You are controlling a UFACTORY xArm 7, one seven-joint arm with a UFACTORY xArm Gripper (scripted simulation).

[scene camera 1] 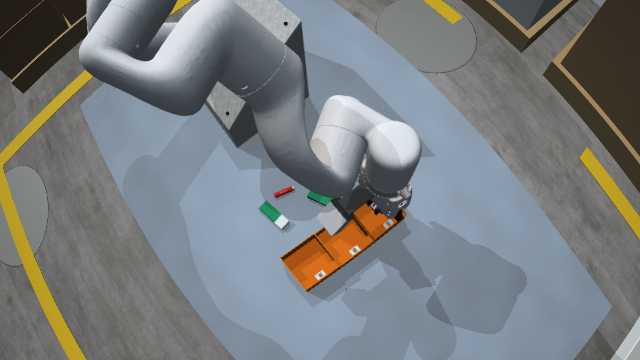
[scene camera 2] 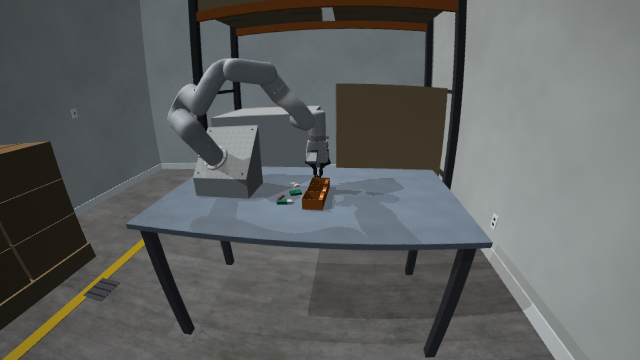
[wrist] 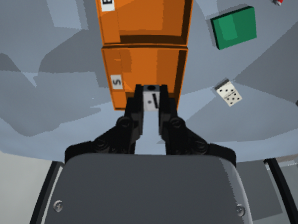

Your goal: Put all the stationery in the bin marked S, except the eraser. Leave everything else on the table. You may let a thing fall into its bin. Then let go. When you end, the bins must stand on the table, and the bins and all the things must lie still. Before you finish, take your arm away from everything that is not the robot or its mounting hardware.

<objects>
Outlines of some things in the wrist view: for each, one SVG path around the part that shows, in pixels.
My gripper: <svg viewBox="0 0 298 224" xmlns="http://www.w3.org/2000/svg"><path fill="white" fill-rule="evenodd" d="M44 224L253 224L246 193L236 170L236 153L230 148L213 143L209 144L188 129L185 121L178 117L175 98L169 98L168 86L164 84L159 86L158 121L159 136L165 141L166 155L134 154L136 141L143 134L144 86L136 84L134 97L127 98L124 116L117 119L116 125L92 142L87 141L71 145L65 150L65 164L55 185Z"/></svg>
A green block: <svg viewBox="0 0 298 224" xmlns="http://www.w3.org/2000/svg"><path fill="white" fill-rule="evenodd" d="M254 7L247 6L210 19L216 46L219 50L257 38Z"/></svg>
</objects>
